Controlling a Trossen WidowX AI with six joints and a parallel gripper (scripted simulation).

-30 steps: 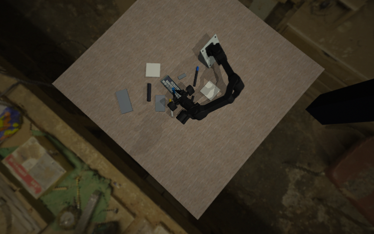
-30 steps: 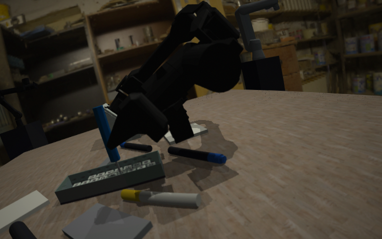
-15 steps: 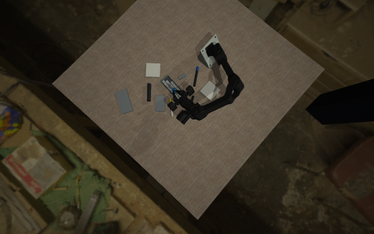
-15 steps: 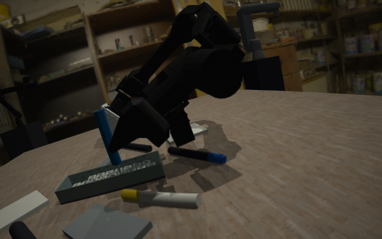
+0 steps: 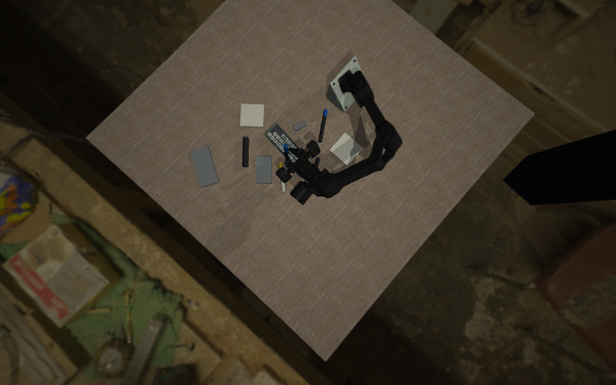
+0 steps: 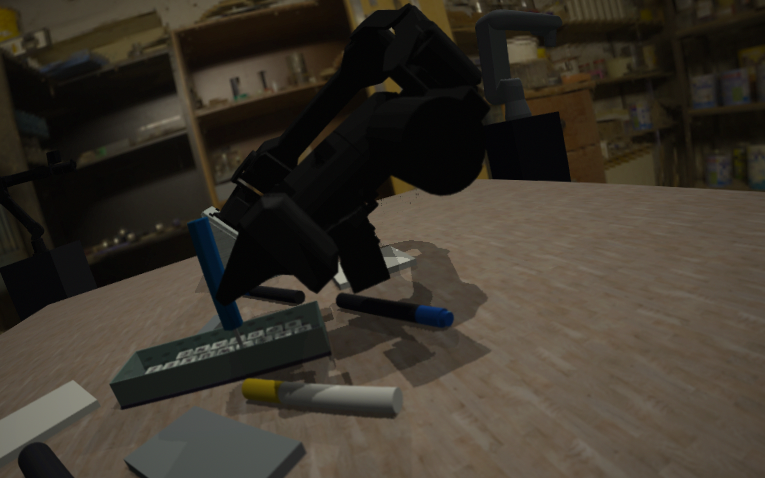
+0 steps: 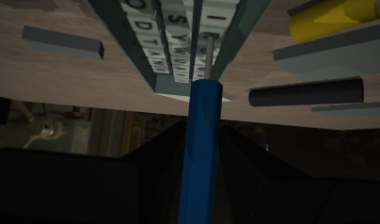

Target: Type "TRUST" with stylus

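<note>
Right now my gripper tip is 7 cm short of the yellow-capped marker, 6 cm above it and 4 cm to the right of it. The rest, counted from my gripper tip: blue stylus (1 cm below).
</note>
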